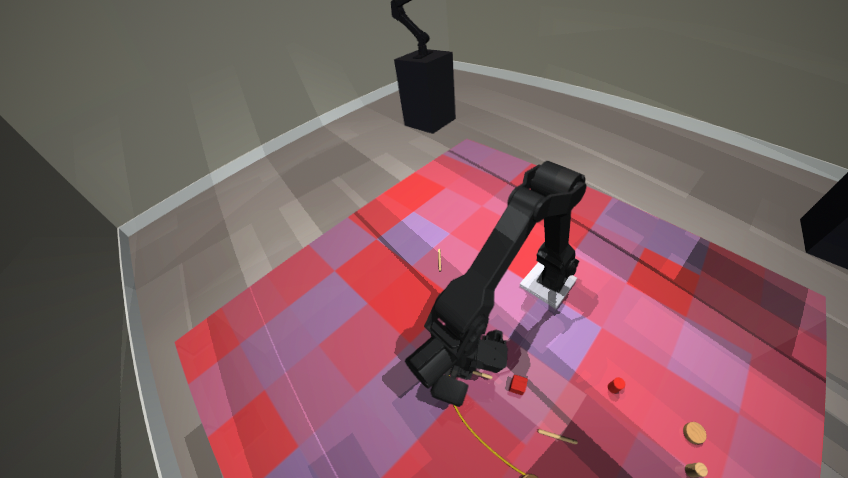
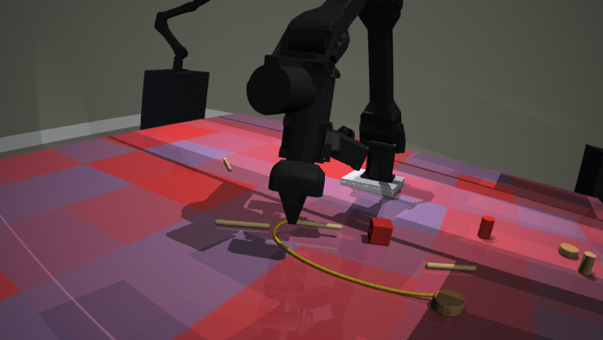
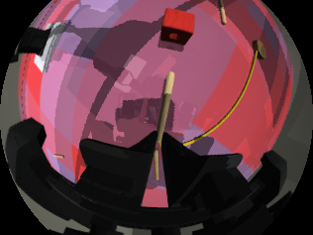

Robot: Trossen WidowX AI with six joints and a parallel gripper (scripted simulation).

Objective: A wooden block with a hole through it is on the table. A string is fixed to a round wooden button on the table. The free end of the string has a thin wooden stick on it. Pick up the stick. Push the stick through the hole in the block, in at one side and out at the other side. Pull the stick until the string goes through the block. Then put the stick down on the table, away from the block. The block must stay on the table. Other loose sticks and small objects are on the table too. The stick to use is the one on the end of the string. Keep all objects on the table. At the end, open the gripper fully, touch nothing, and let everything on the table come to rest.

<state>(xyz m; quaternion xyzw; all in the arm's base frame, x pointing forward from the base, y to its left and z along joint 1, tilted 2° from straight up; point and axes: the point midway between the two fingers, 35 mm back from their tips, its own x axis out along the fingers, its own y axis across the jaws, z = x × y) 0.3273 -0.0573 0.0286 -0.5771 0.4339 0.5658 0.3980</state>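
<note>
Right now my gripper tip is 40 mm past the red block and 120 mm to the right of it. Round my gripper tip: red cylinder: 150 mm behind, 290 mm to the left; thin wooden stick: 10 mm to the left; round wooden button: 100 mm ahead, 230 mm to the left, 10 mm below.
</note>
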